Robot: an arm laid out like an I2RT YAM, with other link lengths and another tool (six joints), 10 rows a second.
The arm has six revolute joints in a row. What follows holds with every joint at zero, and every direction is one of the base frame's. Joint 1 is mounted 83.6 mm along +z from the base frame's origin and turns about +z. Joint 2 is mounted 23.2 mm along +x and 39.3 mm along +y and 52.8 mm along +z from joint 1 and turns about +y. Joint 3 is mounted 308.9 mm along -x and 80.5 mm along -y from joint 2 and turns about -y. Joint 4 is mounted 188.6 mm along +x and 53 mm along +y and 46.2 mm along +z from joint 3 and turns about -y. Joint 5 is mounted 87.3 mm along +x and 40 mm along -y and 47.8 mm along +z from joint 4 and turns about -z. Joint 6 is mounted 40.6 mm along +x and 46.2 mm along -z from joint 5 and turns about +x. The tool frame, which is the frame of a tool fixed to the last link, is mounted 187 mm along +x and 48 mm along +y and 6 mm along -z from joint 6; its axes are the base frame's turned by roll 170.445, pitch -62.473 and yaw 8.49 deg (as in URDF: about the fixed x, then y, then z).
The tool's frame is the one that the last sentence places.
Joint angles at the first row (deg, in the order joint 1, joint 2, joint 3, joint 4, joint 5, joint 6):
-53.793 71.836 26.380 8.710 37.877 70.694
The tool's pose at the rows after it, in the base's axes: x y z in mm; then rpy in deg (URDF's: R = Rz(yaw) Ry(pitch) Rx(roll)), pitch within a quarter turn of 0, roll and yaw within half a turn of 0:
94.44 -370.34 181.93 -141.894 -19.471 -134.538
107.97 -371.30 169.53 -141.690 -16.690 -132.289
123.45 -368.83 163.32 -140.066 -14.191 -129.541
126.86 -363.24 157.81 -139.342 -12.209 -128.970
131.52 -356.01 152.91 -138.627 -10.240 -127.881
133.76 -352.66 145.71 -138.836 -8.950 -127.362
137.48 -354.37 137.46 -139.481 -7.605 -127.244
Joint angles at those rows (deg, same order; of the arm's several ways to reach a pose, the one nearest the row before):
-54.764 74.807 25.931 11.238 33.797 70.088
-55.254 77.149 25.125 13.735 29.887 70.624
-55.673 78.281 23.440 17.434 25.320 70.638
-55.720 78.026 22.251 17.946 23.418 71.940
-55.712 77.430 20.976 18.342 21.171 72.908
-55.721 78.033 20.131 18.966 20.062 73.551
-55.711 80.059 20.457 19.343 19.365 74.420

